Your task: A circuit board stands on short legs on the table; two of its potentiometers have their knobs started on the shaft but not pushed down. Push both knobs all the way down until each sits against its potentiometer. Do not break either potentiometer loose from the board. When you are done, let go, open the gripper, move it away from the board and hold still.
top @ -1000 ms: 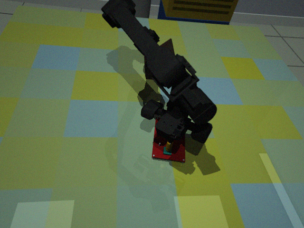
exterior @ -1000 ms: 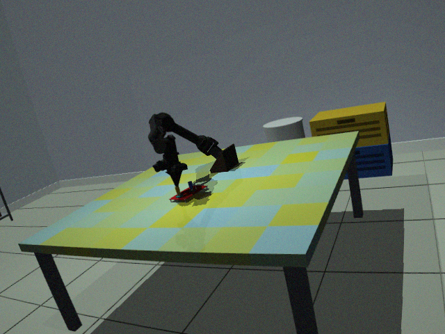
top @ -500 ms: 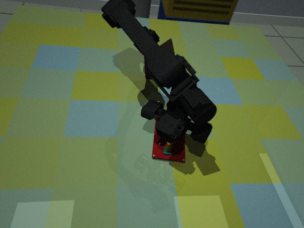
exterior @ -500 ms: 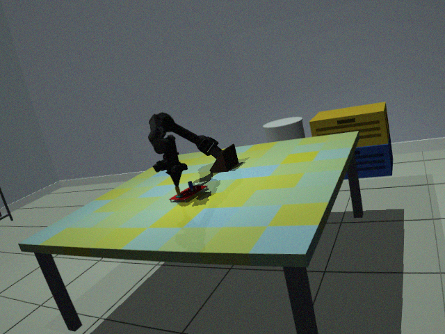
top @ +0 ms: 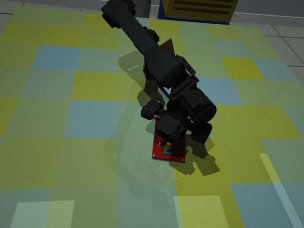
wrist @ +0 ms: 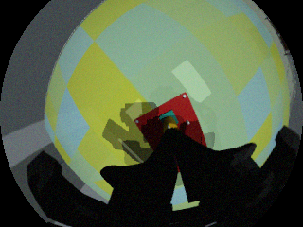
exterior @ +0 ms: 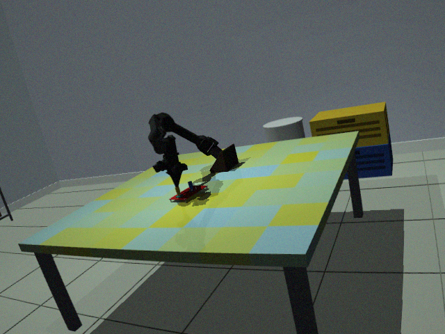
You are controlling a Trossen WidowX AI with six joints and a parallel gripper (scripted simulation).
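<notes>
Now: the yellow knob 1 cm below my gripper tip. From my gripper tip the other things lie so: blue knob 5 cm behind, 4 cm to the left, 1 cm below.
</notes>
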